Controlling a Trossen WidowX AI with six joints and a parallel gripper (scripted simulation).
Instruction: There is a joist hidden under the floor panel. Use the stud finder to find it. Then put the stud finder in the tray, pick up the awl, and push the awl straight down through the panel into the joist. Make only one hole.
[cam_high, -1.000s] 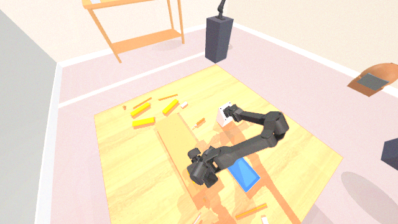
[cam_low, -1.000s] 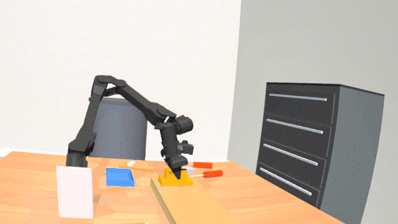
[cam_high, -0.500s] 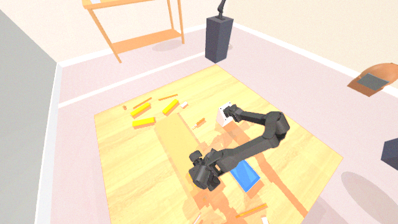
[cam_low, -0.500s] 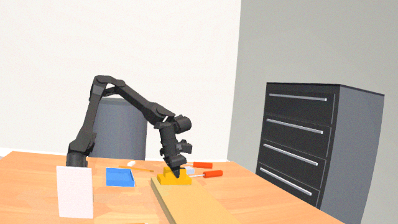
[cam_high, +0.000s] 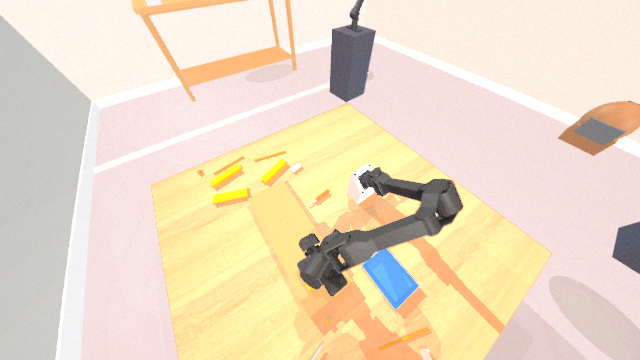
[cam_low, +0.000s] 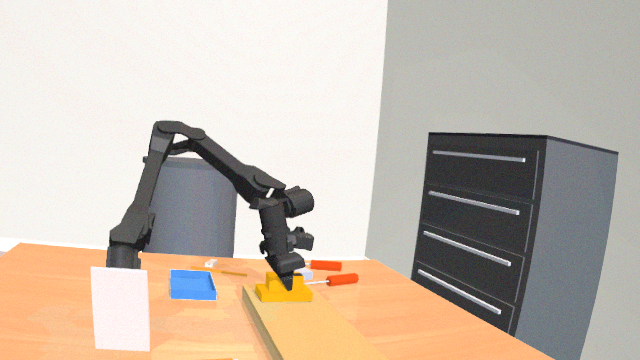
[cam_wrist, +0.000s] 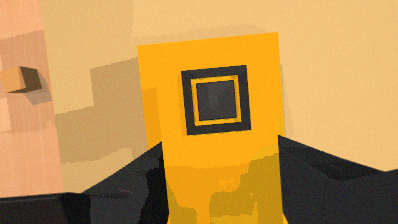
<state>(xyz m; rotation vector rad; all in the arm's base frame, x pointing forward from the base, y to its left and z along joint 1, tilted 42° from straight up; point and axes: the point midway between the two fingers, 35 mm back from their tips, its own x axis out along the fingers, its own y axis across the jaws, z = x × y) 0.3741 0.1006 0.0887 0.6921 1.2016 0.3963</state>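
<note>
Now: gripper tip 200 mm past the blue tray, 170 mm to the right of it and 50 mm above it. From my gripper tip the other things lie so: yellow stud finder (10 mm ahead, 20 mm above); awl (200 mm behind, 240 mm to the right, 60 mm below); grey block (130 mm ahead, 260 mm to the left, 50 mm below).
</note>
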